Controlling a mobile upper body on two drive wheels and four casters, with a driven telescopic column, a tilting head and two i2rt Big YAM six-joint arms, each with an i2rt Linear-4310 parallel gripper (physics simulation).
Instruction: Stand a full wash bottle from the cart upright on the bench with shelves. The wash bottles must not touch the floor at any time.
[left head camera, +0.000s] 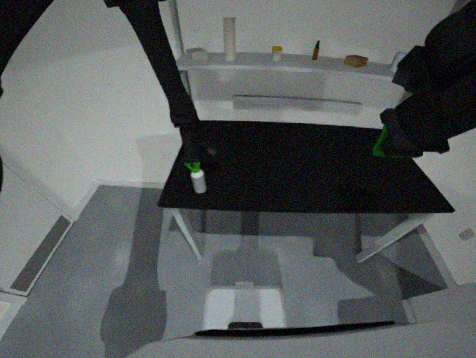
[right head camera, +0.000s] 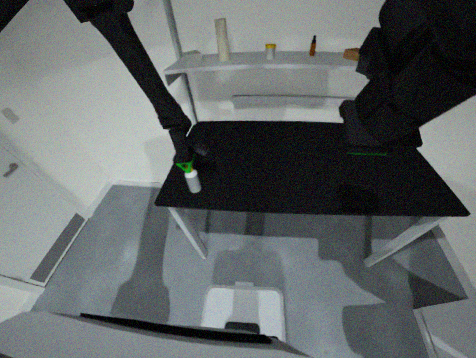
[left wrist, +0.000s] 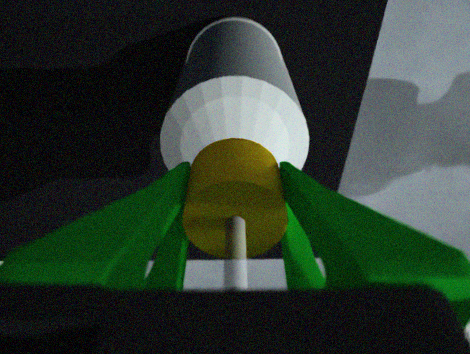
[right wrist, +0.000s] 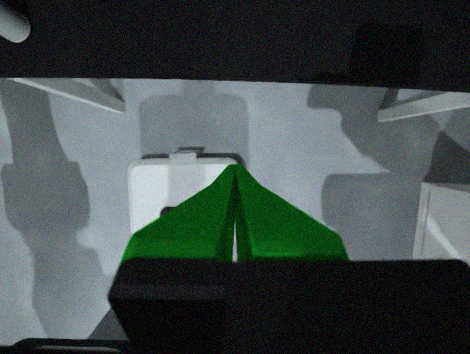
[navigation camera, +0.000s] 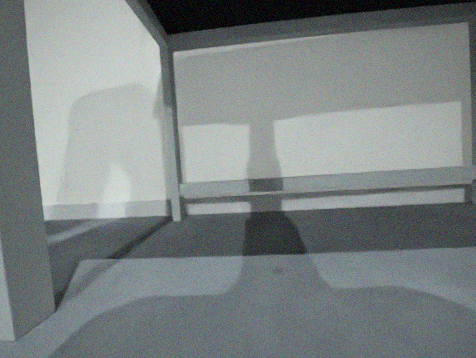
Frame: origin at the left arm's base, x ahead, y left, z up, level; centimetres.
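Seen in the pictures: left gripper, between the fingertips: (left head camera: 196, 170) (right head camera: 189, 170) (left wrist: 234, 176); right gripper, between the fingertips: (left head camera: 373, 152) (right head camera: 347, 149) (right wrist: 235, 175).
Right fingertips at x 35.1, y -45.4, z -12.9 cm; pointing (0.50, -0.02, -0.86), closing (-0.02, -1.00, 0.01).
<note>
Pixels of each thing's top centre, then the offset from my right fingertips to it. Level surfaces: height alone.
- wash bottle, centre of its top: (left wrist: 240, 332) (left head camera: 192, 160) (right head camera: 184, 161) dx +28.4, dy +46.2, dz -27.9 cm
- black bench top, height of its surface: dz -46.4 cm
- tall pale cylinder, centre of its top: (left head camera: 228, 17) (right head camera: 220, 18) dx +74.7, dy +31.4, dz +17.1 cm
- yellow-lidded jar, centre of its top: (right head camera: 270, 44) (left head camera: 277, 47) dx +74.6, dy +8.3, dz +5.3 cm
- brown dropper bottle, centre of its top: (right head camera: 314, 35) (left head camera: 318, 40) dx +80.2, dy -13.7, dz +8.5 cm
- brown block, centre of its top: (right head camera: 357, 49) (left head camera: 357, 56) dx +76.8, dy -35.6, dz +3.3 cm
A wash bottle (left head camera: 199, 182) (right head camera: 193, 182) (left wrist: 235, 117) with a white body, yellow cap and pale thin tube is over the left front part of the black bench top (left head camera: 280, 170) (right head camera: 280, 170). It looks roughly upright, slightly tilted in the head views; whether its base touches the bench top cannot be told. My left gripper (left head camera: 193, 166) (right head camera: 185, 166) (left wrist: 234, 176) is shut on its yellow cap, one green finger at each side. My right gripper (left head camera: 377, 152) (right wrist: 235, 175) is shut and empty, fingertips together, over the right part of the bench. The cart is not identifiable.
A shelf (left head camera: 300, 65) (right head camera: 295, 61) behind the bench holds a tall pale cylinder (left head camera: 229, 40) (right head camera: 222, 40), a yellow-lidded jar (left head camera: 277, 53) (right head camera: 270, 51), a brown dropper bottle (left head camera: 316, 51) (right head camera: 313, 46) and a brown block (left head camera: 355, 61). Bench legs (left head camera: 187, 234) (right head camera: 188, 233) stand below.
</note>
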